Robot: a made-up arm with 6 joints.
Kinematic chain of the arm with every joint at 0, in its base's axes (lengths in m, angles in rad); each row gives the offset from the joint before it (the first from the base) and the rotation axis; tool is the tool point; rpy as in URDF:
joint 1: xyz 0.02 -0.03 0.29 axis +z
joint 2: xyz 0 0.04 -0.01 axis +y
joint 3: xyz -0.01 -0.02 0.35 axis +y
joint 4: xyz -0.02 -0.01 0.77 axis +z
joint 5: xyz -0.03 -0.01 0 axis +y
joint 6: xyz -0.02 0 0.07 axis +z
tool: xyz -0.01 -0.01 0.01 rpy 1.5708 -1.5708 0
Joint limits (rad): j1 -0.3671..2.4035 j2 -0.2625..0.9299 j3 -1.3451..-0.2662 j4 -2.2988..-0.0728 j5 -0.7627..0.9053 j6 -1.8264..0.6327
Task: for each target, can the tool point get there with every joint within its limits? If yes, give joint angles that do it. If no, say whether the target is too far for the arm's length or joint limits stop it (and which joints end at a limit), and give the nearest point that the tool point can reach.
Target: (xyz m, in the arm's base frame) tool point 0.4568 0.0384 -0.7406
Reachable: no: joint limits stop it (at a limit: joint 1, joint 2, joint 3, joint 4, joint 5) | nearest point 0.6835 -0.6380 0.4557 | short by 1.393 m
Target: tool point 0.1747 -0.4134 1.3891
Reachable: yes | joints 2.0468 -0.0123 -0.4436 -1.9684 0.4568 -0.5557
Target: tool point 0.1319 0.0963 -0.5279
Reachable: no: joint limits stop it (at a limit: joint 1, joint 2, joint 3, joint 4, joint 5) | nearest point 0.6818 -0.6393 0.4555 | short by 1.346 m
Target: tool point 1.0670 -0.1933 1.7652
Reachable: no: too far | nearest point 0.7089 -0.1374 1.2572 | short by 0.624 m
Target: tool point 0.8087 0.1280 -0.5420
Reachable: no: joint limits stop it (at a limit: joint 1, joint 2, joint 3, joint 4, joint 5) | nearest point 0.6872 -0.6361 0.4569 | short by 1.263 m
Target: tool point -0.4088 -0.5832 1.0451
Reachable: yes | joints 0.9355 0.1717 -1.1722 -0.5263 0.3869 -0.7607
